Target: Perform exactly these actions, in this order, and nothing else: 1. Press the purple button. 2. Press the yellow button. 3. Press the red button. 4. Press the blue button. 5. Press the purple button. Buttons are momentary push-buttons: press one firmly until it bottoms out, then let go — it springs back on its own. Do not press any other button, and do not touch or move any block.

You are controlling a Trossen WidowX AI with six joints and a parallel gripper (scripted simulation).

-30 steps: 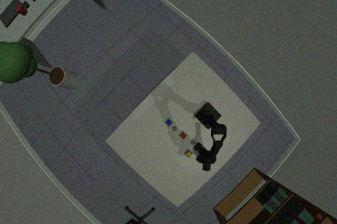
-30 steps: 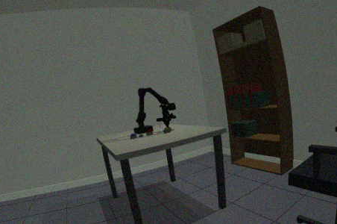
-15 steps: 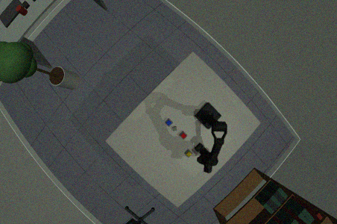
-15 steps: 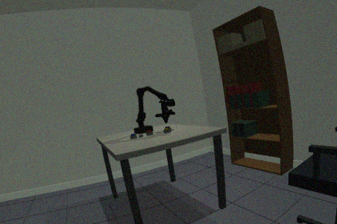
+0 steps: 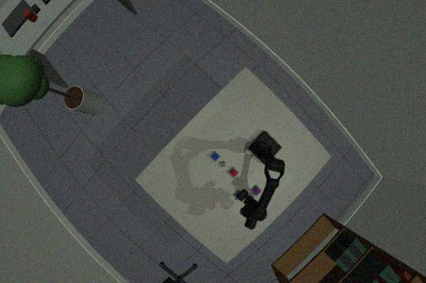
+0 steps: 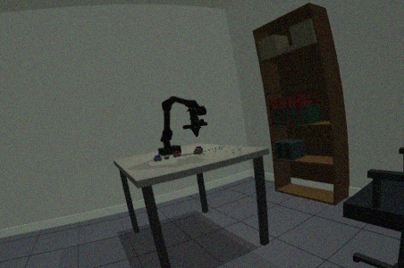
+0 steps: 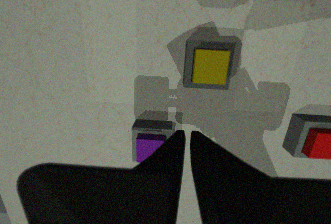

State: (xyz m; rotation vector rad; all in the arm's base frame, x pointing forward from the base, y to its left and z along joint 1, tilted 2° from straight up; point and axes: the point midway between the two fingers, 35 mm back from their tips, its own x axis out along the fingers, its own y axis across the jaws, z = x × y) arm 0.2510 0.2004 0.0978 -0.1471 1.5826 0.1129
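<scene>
My gripper tip is 3 cm short of the yellow button, 2 cm to the left of it and 9 cm above it. Round my gripper tip: red button (2 cm behind, 17 cm to the right, 9 cm below); purple button (7 cm behind, 2 cm to the left, 9 cm below); small grey block (26 cm to the right, 12 cm below).
</scene>
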